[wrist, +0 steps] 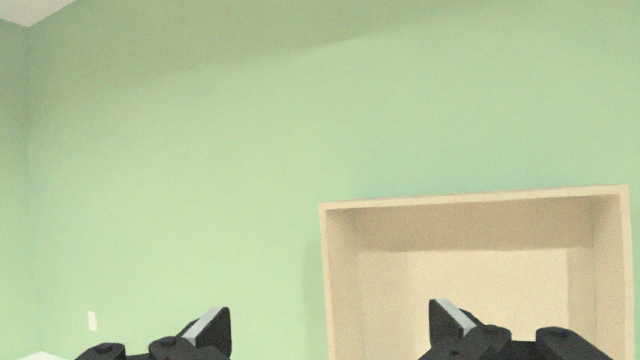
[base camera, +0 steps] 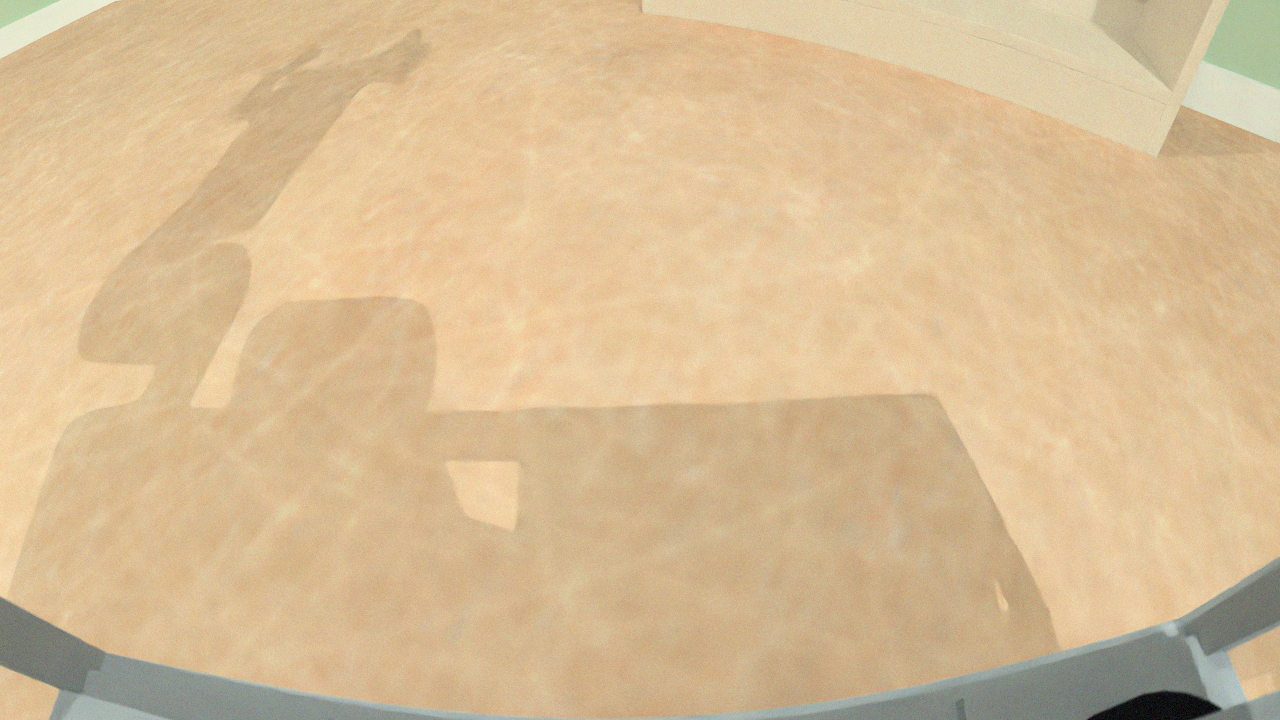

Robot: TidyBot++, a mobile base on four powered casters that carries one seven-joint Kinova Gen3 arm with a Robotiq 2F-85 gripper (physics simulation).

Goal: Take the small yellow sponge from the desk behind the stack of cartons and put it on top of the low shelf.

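Frame: origin at the arm's base, x ahead, y left, z up, level; centimetres.
Where they show: gripper, between the fingertips: (wrist: 329,326).
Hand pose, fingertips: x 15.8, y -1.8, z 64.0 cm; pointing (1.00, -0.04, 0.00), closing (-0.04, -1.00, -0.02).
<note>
After its pixels a point has its place.
My gripper (wrist: 329,326) @(x 15.8, y -1.8, z 64.0 cm) is open, with its two black fingers wide apart at the bottom of the wrist view and no object between them. The small yellow sponge, the desk and the stack of cartons do not show in either view. I cannot tell whether the pale wooden unit in view is the low shelf that the task names.
A pale wooden box-like unit (base camera: 895,71) @(x 93.8, y -37.8, z -39.6 cm) (wrist: 475,196) @(x 91.3, y -42.9, z 65.7 cm) stands against the green wall (wrist: 200,150) @(x 170.1, y 50.8, z 93.0 cm), at the upper right of the base view and lower right of the wrist view. The arm's shadow (base camera: 268,161) @(x 73.6, y 42.5, z -39.6 cm) falls across the floor (base camera: 716,268) @(x 49.2, y -6.1, z -39.6 cm). A small white plate (wrist: 92,321) @(x 209.4, y 138.0, z 0.3 cm) is on the wall.
</note>
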